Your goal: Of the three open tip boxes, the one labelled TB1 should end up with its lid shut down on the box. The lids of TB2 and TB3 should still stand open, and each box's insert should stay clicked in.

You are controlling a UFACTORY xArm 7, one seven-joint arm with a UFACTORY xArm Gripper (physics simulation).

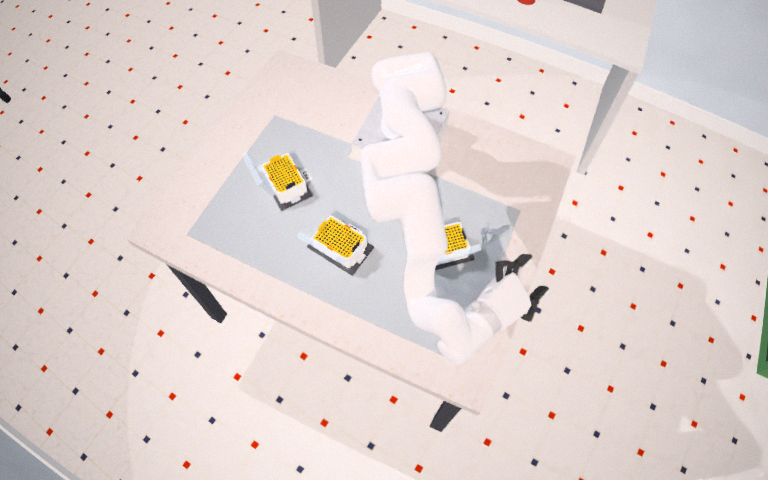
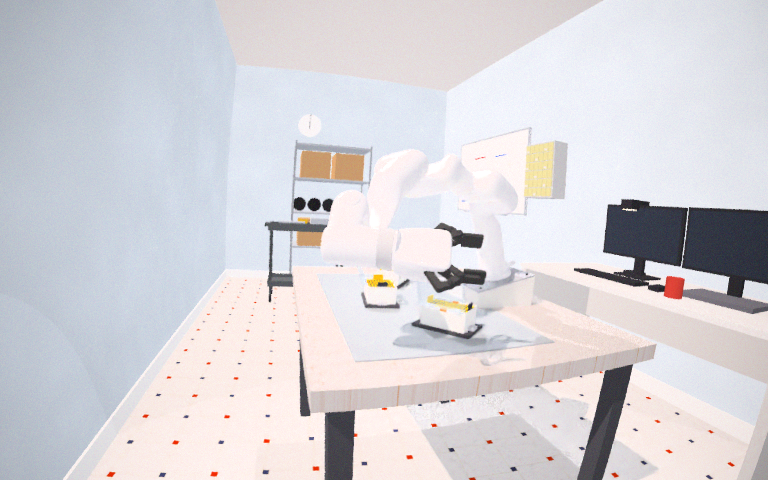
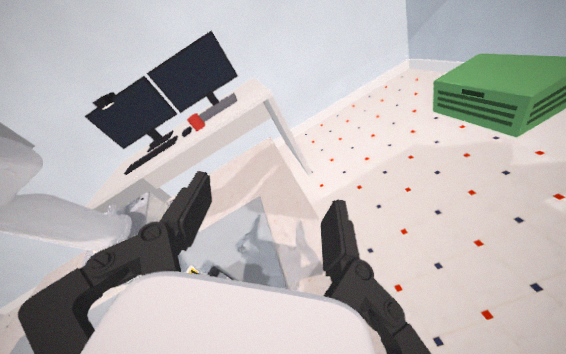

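Seen in the pictures: gripper, fingertip midpoint: point(image 1: 536, 271) point(image 2: 483, 258) point(image 3: 270, 199); arm's base, link origin: point(image 2: 493, 275) point(image 3: 114, 236).
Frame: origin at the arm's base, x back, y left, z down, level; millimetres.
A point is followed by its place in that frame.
Note:
Three white tip boxes with yellow inserts stand on the mat: a left box point(image 1: 283, 174) {x -286, y -260, z 25 mm}, a middle box point(image 1: 339, 237) point(image 2: 380, 293) {x -433, y 35, z 40 mm} and a right box point(image 1: 455, 238) point(image 2: 447, 317) {x -343, y 280, z 41 mm} partly behind the arm. The inserts look seated. Pale clear lids stand open at the left box's left side (lid point(image 1: 253, 169) {x -351, y -304, z -64 mm}), the middle box's left end (lid point(image 1: 304, 238) {x -490, y -78, z -62 mm}) and the right box's right side (lid point(image 1: 475, 248) {x -355, y 329, z -63 mm}). The labels are too small to read, so I cannot tell which is TB1. My gripper point(image 1: 536, 273) {x -398, y 481, z -138 mm} point(image 2: 483, 258) {x -398, y 481, z -138 mm} point(image 3: 270, 199) {x -398, y 481, z -138 mm} is open and empty, pointing sideways above the table's right end, near the right box.
The grey-blue mat point(image 1: 237, 220) {x -450, y -339, z 80 mm} point(image 2: 368, 345) {x -554, y 317, z 81 mm} lies on the wooden table point(image 1: 169, 226) {x -545, y -528, z 84 mm} point(image 2: 351, 387) {x -635, y 483, z 84 mm}. The arm point(image 1: 421, 226) {x -493, y 217, z -325 mm} reaches over the mat between the middle and right boxes. A side desk point(image 2: 611, 314) point(image 3: 200, 155) holds monitors and a red mug point(image 2: 673, 286) point(image 3: 196, 122).

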